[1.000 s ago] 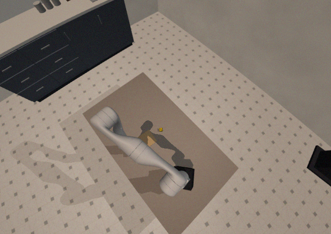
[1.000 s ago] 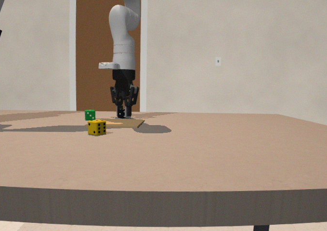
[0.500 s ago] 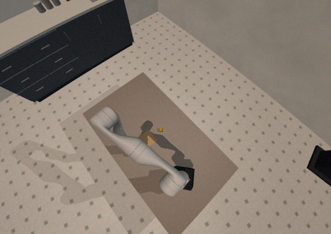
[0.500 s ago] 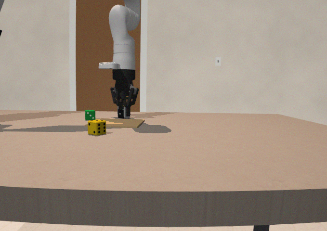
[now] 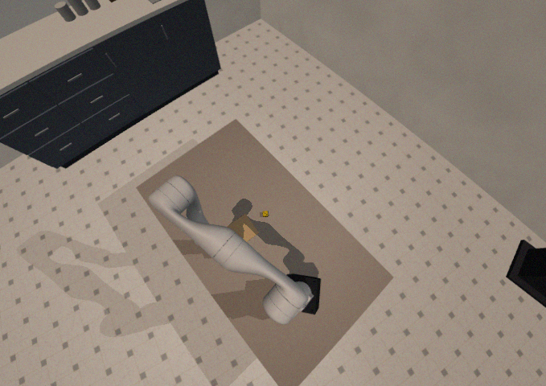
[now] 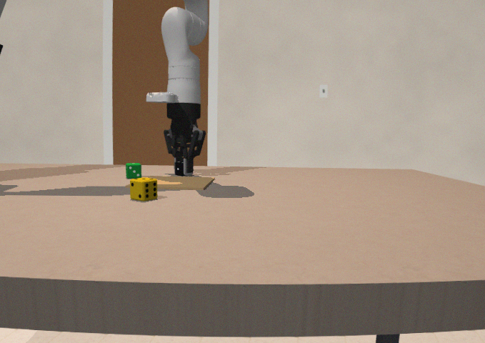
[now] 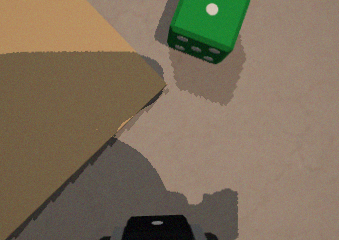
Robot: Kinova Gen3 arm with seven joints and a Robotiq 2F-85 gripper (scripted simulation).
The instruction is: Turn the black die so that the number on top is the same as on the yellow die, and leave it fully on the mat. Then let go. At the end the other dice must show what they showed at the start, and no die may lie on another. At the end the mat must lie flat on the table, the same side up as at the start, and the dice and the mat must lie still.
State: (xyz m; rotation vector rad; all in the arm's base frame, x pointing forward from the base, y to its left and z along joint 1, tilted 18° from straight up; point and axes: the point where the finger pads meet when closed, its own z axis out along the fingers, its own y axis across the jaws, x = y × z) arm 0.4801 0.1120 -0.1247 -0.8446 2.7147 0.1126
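Right now my hand is 13 cm to the left of the mat, 2 cm past it and 2 cm above it. The rest, counted from my hand: green die (11 cm behind, 4 cm to the right); then yellow die (28 cm to the right, 5 cm behind); then black die (right at my hand).
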